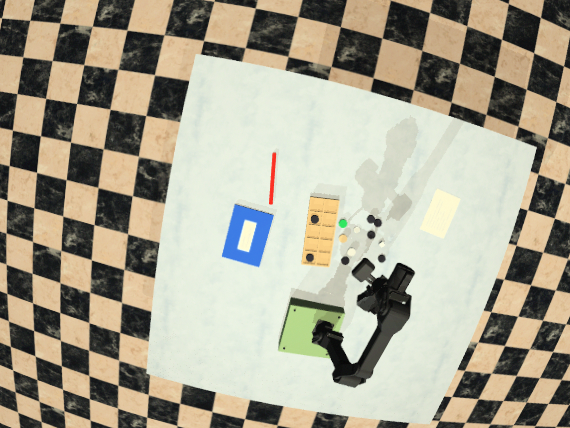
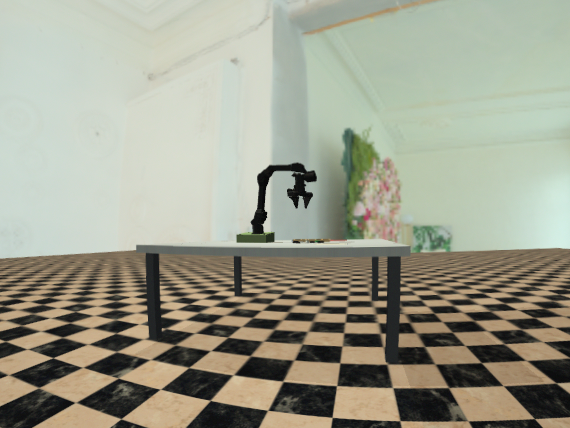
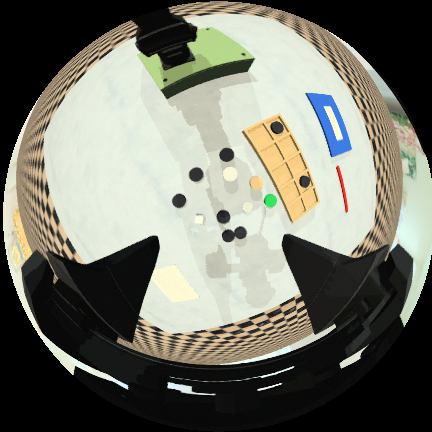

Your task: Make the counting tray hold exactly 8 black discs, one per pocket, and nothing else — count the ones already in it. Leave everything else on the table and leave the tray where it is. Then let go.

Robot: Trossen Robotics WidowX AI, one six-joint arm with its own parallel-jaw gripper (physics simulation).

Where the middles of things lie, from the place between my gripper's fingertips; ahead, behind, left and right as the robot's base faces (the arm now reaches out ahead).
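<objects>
I can see the tan counting tray (image 1: 319,237), and I see where my gripper is as well. Measured from the tray, my gripper is 180 mm to the right of it, 10 mm short of it and 200 mm above it.
</objects>
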